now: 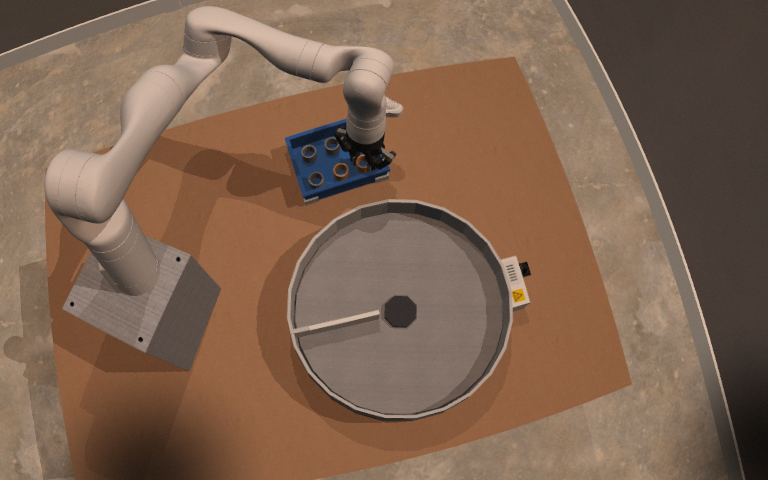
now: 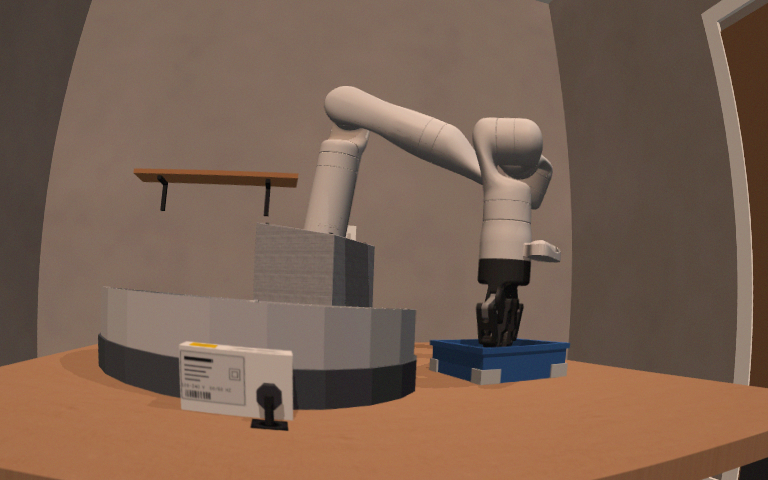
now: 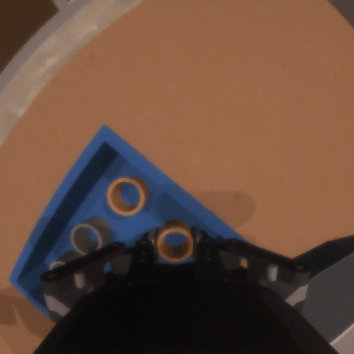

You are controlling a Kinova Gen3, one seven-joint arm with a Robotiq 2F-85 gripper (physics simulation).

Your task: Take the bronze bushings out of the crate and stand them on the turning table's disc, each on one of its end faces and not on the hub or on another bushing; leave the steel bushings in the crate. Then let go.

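Frame: origin at the arm's base, x left, y down, z back, level; millimetres.
Seen in the pictures: gripper, fingertip midpoint: [image 1: 363, 166] [image 3: 174, 235]; arm's base, link origin: [image 1: 137, 271] [image 2: 324, 235].
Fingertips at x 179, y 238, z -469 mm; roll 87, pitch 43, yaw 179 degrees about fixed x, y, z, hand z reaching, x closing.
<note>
Pixels of each thing's top centre, then the offset from my fingertips to it. "pt": a spot on its surface instead.
- blue crate, top centre: [image 3: 106, 276] [image 2: 498, 342] [image 1: 336, 152] dz +52, dx +27, dy -42 mm
- third bronze bushing, top centre: [image 1: 340, 169] dz +51, dx -5, dy -22 mm
- steel bushing, surface spot: [image 3: 75, 237] pt dz +61, dx +71, dy -18 mm
- turning table's disc, top centre: [image 1: 400, 311] dz +26, dx -333, dy -53 mm
- pale bar, surface spot: [image 1: 339, 322] pt dz +143, dx -329, dy -92 mm
- white box, surface spot: [image 2: 212, 407] pt dz -226, dx -366, dy +3 mm
The blue crate [image 1: 338, 191] [image 2: 523, 365] [image 3: 67, 187] holds bronze and steel bushings. My gripper [image 1: 365, 161] [image 2: 498, 343] [image 3: 174, 235] points down into the crate, shut on a bronze bushing [image 3: 175, 229] with its ring opening facing up. Another bronze bushing [image 3: 126, 196] stands in the crate near a corner. A third bronze bushing [image 1: 340, 164] stands beside the gripper. Steel bushings [image 1: 316, 185] [image 1: 308, 159] [image 1: 332, 152] stand in the crate; one steel bushing [image 3: 75, 237] shows left of the gripper. The turning table's disc [image 1: 441, 271] bears no bushing; its dark hub [image 1: 400, 311] is at the middle.
A raised grey wall [image 1: 292, 283] [image 2: 271, 336] rings the disc. A pale bar [image 1: 339, 322] reaches from this wall towards the hub. A white box [image 1: 514, 283] [image 2: 212, 407] is at the wall's outer side. The arm's grey base block [image 1: 184, 316] [image 2: 294, 266] stands on the brown table top.
</note>
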